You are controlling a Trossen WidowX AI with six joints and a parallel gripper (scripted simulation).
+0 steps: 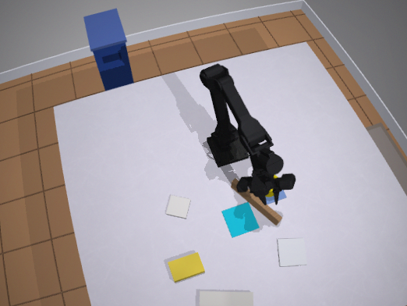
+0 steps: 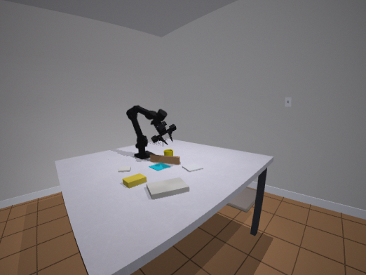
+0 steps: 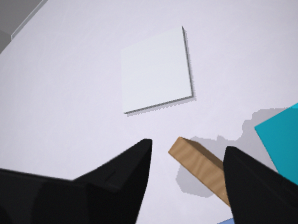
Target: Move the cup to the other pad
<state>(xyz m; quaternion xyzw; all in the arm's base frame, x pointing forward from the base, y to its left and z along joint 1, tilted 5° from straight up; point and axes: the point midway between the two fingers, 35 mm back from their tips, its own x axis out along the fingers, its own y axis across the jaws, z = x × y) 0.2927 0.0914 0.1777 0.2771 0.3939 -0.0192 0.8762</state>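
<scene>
Right now my gripper tip is 120 mm past the yellow cup, 40 mm to the right of it and 120 mm above it. From my gripper tip the other things lie so: wooden bar: 60 mm behind, 20 mm to the right, 130 mm below; then green marble: 110 mm behind, 40 mm to the left, 130 mm below; then blue marble: 110 mm behind, 30 mm to the left, 130 mm below.
</scene>
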